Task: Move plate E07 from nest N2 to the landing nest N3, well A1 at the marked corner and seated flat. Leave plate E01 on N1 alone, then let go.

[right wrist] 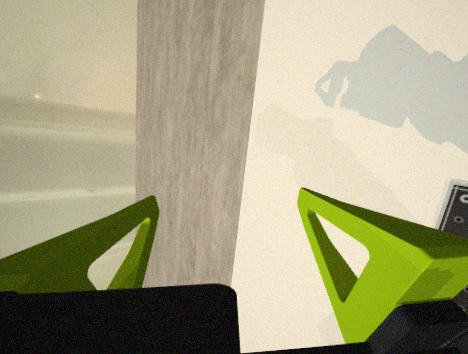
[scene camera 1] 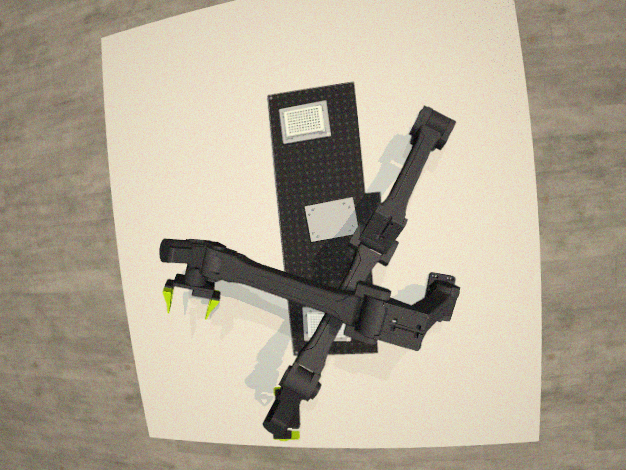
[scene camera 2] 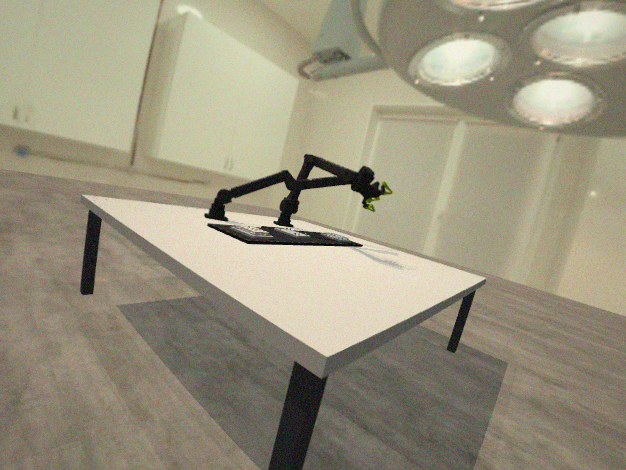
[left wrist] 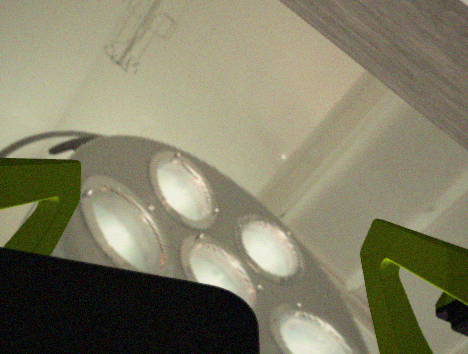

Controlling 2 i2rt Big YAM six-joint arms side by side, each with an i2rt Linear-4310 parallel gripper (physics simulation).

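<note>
In scene camera 1 a white well plate [scene camera 1: 304, 120] sits in the grey nest [scene camera 1: 305, 139] at the black board's top end. A second well plate [scene camera 1: 315, 323] sits in a nest at the bottom end, partly hidden by the arms. The middle nest [scene camera 1: 331, 220] [scene camera 2: 294, 232] is bare, so it appears to be N3. Labels and the marked corner cannot be read, so I cannot tell E07 from E01. My left gripper [scene camera 1: 188, 303] [left wrist: 227, 208] is open and empty, left of the board. My right gripper [scene camera 1: 286, 412] [right wrist: 228, 199] is open and empty, below the board's bottom end.
The black perforated board [scene camera 1: 323, 169] [scene camera 2: 303, 241] lies on the cream table [scene camera 1: 202, 126] [scene camera 2: 303, 293]. Both arms cross over its lower part in scene camera 1. The grippers are raised above the table in scene camera 2. A large lamp [scene camera 2: 404, 45] [left wrist: 127, 155] hangs overhead.
</note>
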